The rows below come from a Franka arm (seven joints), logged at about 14 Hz.
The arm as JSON. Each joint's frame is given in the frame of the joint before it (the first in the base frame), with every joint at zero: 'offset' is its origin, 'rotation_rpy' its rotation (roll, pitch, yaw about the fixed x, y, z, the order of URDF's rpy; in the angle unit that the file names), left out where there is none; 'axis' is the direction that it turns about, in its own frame. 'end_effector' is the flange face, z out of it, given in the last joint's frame.
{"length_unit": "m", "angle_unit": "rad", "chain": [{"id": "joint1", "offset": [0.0, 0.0, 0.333], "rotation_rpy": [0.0, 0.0, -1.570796], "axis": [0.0, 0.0, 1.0]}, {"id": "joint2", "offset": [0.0, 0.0, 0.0], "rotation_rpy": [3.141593, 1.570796, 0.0], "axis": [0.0, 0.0, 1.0]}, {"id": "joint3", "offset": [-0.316, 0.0, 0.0], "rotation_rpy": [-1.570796, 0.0, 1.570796], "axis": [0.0, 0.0, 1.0]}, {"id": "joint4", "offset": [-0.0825, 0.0, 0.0], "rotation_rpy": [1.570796, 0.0, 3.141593], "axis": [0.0, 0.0, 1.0]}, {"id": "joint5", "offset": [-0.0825, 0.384, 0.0], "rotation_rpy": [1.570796, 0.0, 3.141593], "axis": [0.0, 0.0, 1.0]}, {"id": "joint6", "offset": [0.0, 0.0, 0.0], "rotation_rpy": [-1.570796, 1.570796, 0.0], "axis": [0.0, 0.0, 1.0]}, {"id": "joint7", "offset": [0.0, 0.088, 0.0], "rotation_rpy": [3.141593, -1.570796, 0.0], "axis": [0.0, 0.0, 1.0]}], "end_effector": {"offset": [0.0, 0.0, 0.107], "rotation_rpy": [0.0, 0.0, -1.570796]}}
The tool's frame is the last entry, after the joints.
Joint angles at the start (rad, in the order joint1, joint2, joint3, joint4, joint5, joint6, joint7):
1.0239 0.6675 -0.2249 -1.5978 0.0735 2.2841 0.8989
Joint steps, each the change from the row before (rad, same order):
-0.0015 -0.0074 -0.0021 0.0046 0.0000 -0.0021 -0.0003
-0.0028 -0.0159 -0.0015 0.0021 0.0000 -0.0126 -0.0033
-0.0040 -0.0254 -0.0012 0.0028 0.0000 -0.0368 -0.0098
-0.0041 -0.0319 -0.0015 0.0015 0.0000 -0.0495 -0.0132
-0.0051 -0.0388 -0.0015 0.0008 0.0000 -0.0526 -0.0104
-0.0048 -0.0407 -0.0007 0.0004 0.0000 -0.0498 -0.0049
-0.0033 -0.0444 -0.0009 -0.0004 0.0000 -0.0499 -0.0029
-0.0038 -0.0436 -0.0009 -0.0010 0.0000 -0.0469 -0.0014
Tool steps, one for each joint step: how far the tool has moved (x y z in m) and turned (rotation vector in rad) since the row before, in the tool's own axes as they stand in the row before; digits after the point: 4 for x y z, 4 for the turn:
0.0031 0.0000 -0.0068 0.0079 0.0057 0.0032
0.0033 0.0014 -0.0106 0.0054 0.0010 0.0019
0.0030 0.0034 -0.0152 -0.0043 -0.0098 -0.0029
0.0022 0.0052 -0.0179 -0.0092 -0.0159 -0.0056
0.0020 0.0068 -0.0219 -0.0057 -0.0155 -0.0016
0.0008 0.0072 -0.0231 -0.0016 -0.0136 0.0026
-0.0008 0.0078 -0.0251 0.0012 -0.0125 0.0031
-0.0013 0.0088 -0.0242 0.0024 -0.0114 0.0046

